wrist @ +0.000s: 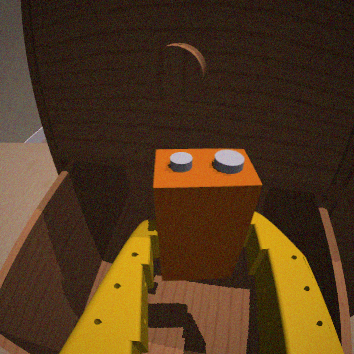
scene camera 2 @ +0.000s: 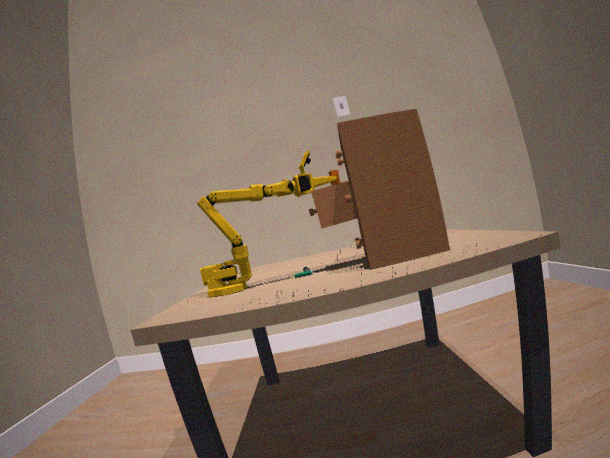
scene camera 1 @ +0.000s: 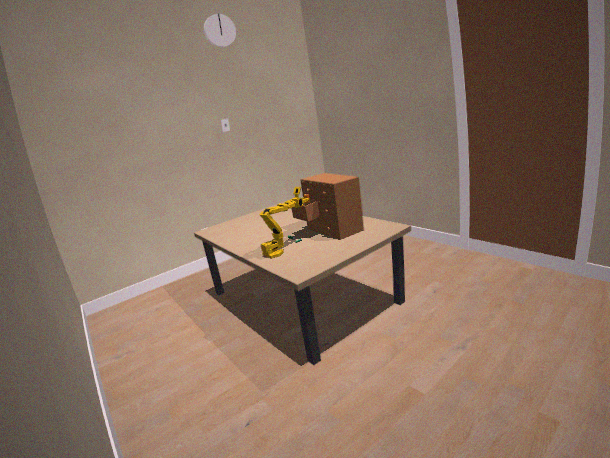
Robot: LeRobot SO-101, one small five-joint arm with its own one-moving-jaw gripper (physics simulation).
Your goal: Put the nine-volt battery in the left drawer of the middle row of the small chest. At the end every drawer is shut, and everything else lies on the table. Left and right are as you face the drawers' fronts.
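The orange nine-volt battery has two pale round terminals. My gripper is shut on it, with a jaw pressed on each side. The battery is above the pulled-out drawer, between its side walls in the wrist view, close to the chest front. This drawer is the left one of the middle row. The small brown chest stands on the table. How far the battery's lower end is from the drawer floor cannot be told.
A green thing lies on the table between the arm's base and the chest, with a small dark thing beside it. Several round knobs stick out from the chest's other drawers. The drawer's side walls stand on both sides of the jaws.
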